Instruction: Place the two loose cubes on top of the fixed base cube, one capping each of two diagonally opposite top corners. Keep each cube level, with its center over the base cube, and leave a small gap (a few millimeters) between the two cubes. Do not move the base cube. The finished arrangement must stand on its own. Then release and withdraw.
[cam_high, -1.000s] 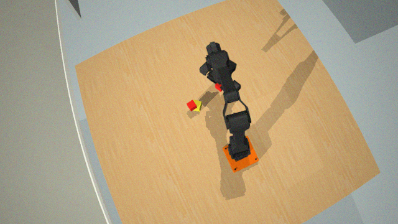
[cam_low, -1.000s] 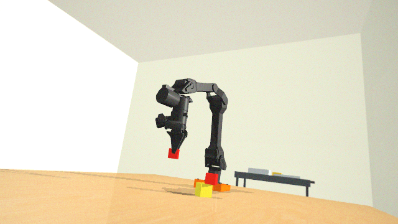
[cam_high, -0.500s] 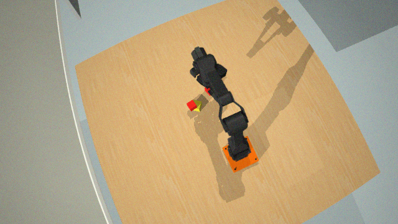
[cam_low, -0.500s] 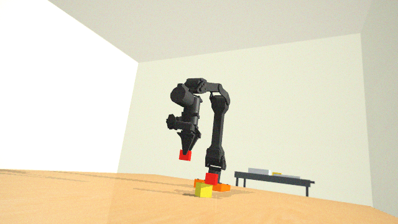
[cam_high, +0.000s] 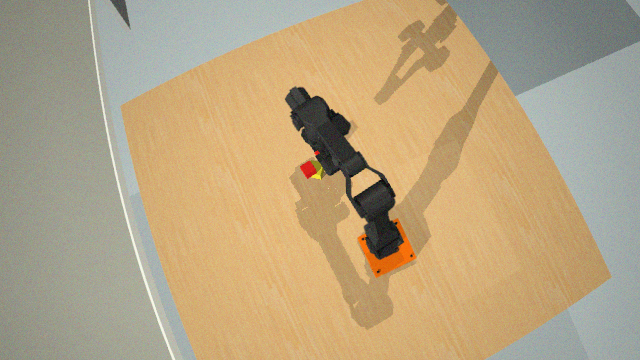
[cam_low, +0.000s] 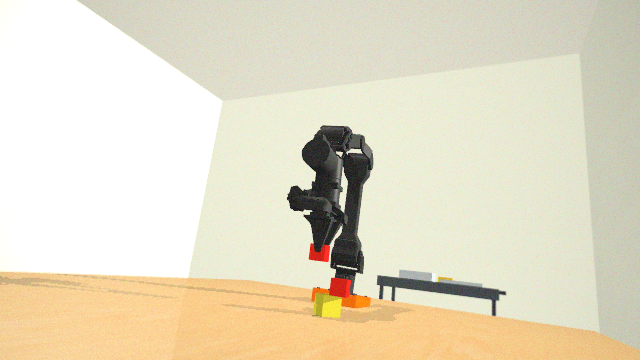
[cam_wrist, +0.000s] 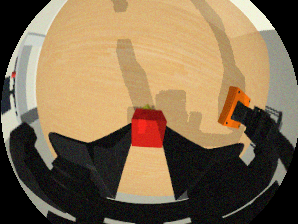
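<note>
My gripper tip is 30 mm to the right of the yellow cube and 100 mm above it.
</note>
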